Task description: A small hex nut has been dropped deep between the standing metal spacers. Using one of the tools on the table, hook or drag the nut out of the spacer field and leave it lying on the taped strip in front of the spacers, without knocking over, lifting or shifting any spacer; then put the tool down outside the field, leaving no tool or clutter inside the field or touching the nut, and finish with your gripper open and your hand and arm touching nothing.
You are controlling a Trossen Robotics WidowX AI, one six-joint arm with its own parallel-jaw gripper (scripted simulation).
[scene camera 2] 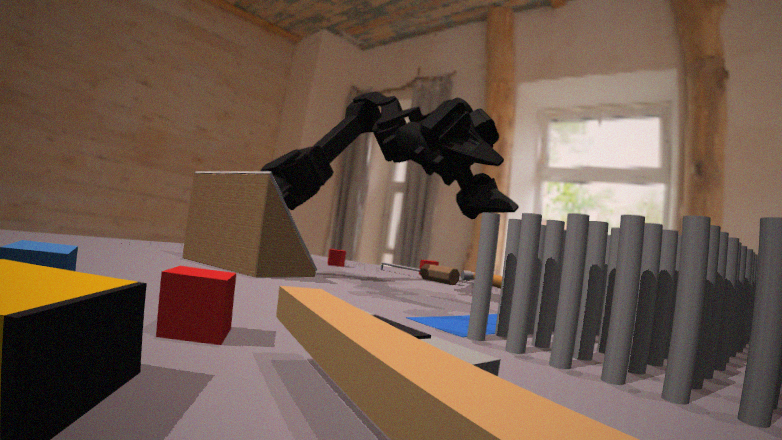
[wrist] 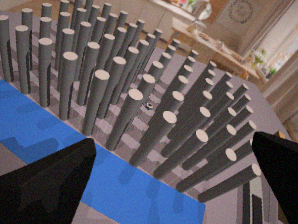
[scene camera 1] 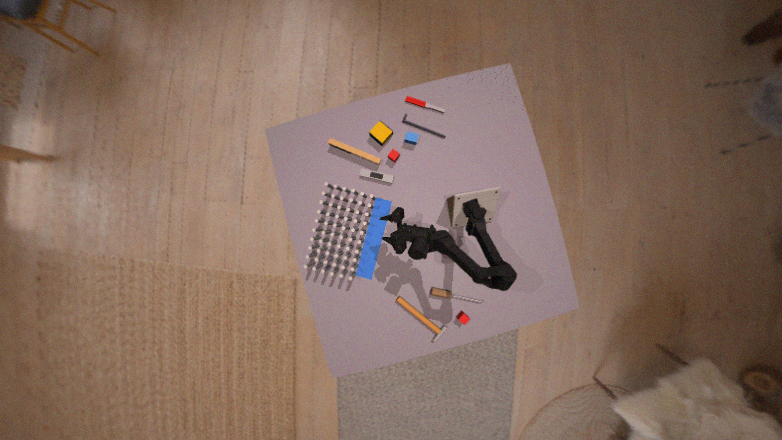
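Note:
Scene camera 1 gives me the blue taped strip [scene camera 1: 376,227] together with my gripper [scene camera 1: 380,228], which is open and holds nothing. In scene camera 2 I see the gripper again [scene camera 2: 509,187], along with a wooden-handled file [scene camera 2: 450,276], a red cube [scene camera 2: 195,304] and a wooden bar [scene camera 2: 396,379]. A grey bar [scene camera 2: 488,363] is there too, and so is the strip [scene camera 2: 457,325]. My wrist view shows me the gripper [wrist: 174,143]; the wooden-handled file is out of frame in the wrist view.

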